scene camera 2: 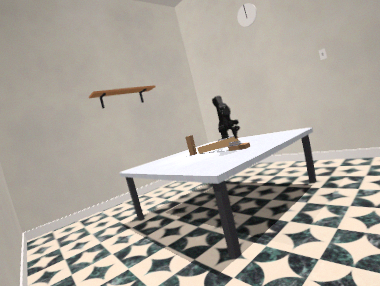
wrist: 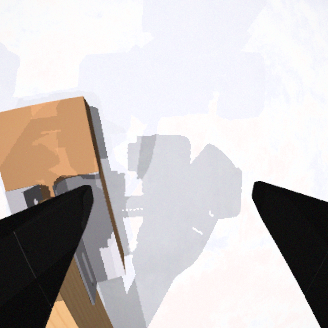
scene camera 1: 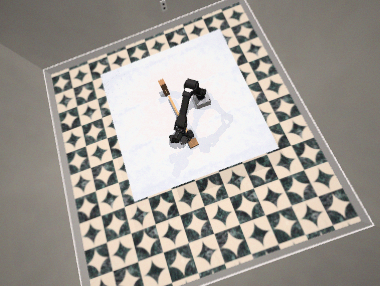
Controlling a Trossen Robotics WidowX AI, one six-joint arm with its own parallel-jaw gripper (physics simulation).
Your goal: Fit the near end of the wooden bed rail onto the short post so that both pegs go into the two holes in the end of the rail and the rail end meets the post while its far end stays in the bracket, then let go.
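Places are measured from the arm's base along level axes (x ahead, y left, z up), in centimetres.
Where they show: gripper, between the fingertips: [scene camera 2: 232, 138] [wrist: 173, 191]; arm's base, origin of its link: [scene camera 2: 225, 137] [scene camera 1: 200, 96].
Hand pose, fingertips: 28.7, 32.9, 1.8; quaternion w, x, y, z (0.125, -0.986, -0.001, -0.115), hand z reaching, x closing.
Observation:
Things, the pixels of their top centre, and the offset from my fingertips, as dx, dy, dz. "pt": a spot on its surface instead. Level surfaces: height alone.
- short post, a spot on its surface: [scene camera 1: 161, 82] pt -0.7, -51.4, +8.2
- bracket block, centre of its top: [wrist: 57, 202] [scene camera 2: 238, 144] [scene camera 1: 190, 137] -8.0, -1.7, -6.3
- grey bracket, a spot on its surface: [wrist: 97, 225] pt -4.9, -3.9, -6.1
- white table, height of its surface: dz -9.8
The wooden bed rail [scene camera 1: 173, 105] [scene camera 2: 215, 146] [wrist: 86, 300] runs between the short post [scene camera 1: 161, 82] [scene camera 2: 191, 145] and the bracket block [scene camera 1: 193, 143] [scene camera 2: 241, 147] [wrist: 50, 142]. In scene camera 2 a narrow gap shows between the rail's near end and the upright post. The pegs and holes are too small to make out. In the wrist view the grey bracket [wrist: 97, 225] sits against the block, and the left finger hides part of it and of the rail. My gripper [scene camera 1: 182, 137] [scene camera 2: 230, 135] [wrist: 173, 191] is open and empty, above and beside the bracket end.
The white table [scene camera 1: 235, 120] [scene camera 2: 170, 167] carries the arm's grey base [scene camera 1: 202, 102]. The black arm reaches across the table to the bracket end of the rail. Shadows of the arm fall on the table. A wall shelf [scene camera 2: 122, 92] hangs well away from the table.

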